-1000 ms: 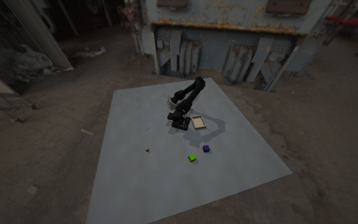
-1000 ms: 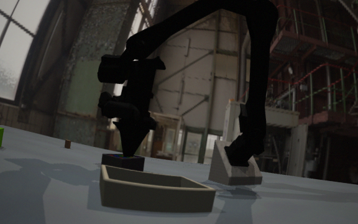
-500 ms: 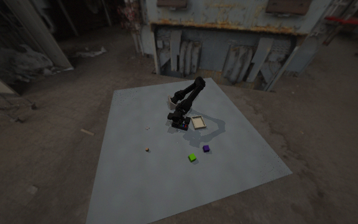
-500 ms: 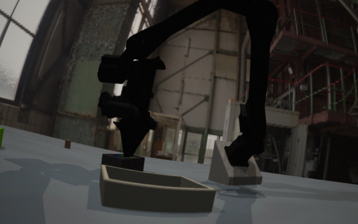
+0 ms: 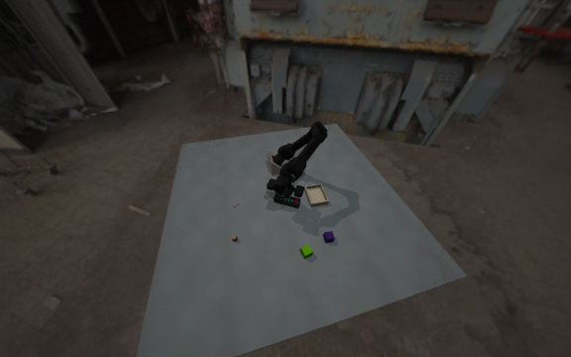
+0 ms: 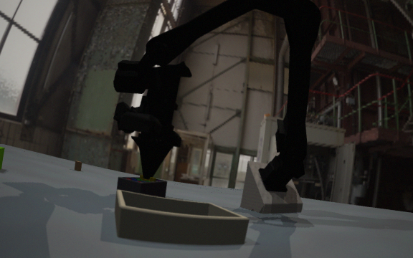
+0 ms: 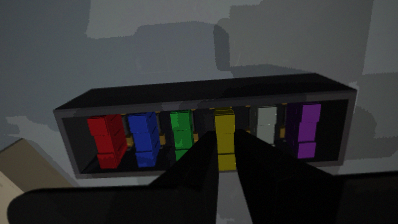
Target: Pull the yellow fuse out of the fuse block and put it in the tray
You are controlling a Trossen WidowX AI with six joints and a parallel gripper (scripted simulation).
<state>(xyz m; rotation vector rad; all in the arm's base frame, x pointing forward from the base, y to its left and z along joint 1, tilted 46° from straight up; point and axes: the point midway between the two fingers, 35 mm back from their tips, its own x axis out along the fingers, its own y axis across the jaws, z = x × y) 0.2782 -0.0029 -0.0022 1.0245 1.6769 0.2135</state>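
The white fuse lies 10 mm behind my gripper tip, 20 mm to the right of it and 20 mm below it. The rest, counted from my gripper tip: green fuse 10 mm ahead, 20 mm to the left, 20 mm below; then purple fuse 20 mm behind, 40 mm to the right, 20 mm below; then yellow fuse 10 mm below.
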